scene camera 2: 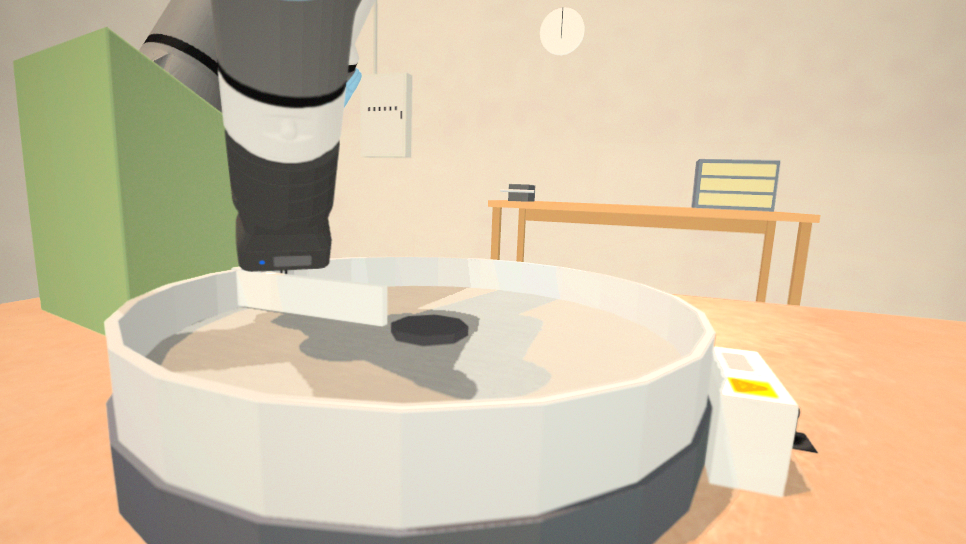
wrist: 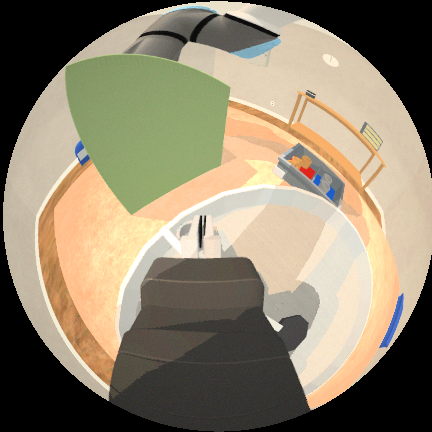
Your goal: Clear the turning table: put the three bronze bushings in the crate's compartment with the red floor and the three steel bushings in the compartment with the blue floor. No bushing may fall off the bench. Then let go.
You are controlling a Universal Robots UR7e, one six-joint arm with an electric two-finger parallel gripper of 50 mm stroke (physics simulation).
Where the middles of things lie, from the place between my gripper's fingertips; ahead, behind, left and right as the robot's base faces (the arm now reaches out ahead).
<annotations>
Now: the crate (wrist: 307, 179) 32 cm to the left of my hand, 6 cm below it and 3 cm ahead of it.
</annotations>
